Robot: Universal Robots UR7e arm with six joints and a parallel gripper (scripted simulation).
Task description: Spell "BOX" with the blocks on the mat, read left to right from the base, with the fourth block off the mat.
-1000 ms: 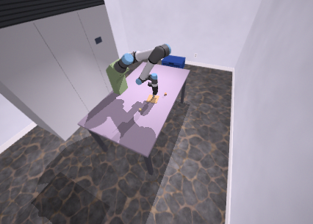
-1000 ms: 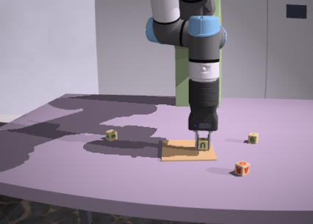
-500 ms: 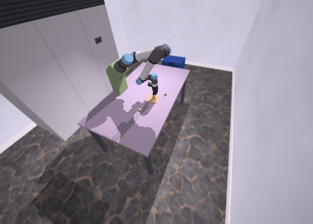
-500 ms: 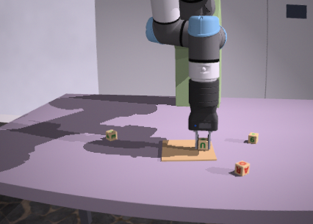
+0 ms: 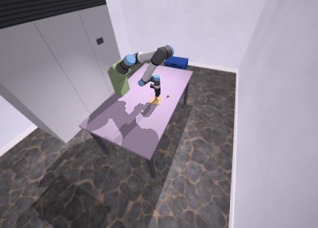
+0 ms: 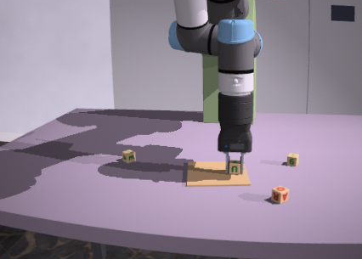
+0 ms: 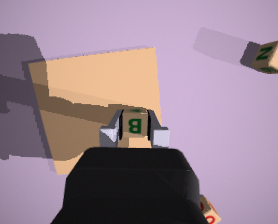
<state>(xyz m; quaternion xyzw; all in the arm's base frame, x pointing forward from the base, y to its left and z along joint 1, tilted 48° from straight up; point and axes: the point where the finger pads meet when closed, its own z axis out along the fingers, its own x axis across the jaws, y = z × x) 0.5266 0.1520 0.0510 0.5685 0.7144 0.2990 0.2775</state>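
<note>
The mat lies 1 cm ahead of my hand, 4 cm to the right of it and 2 cm below it.
</note>
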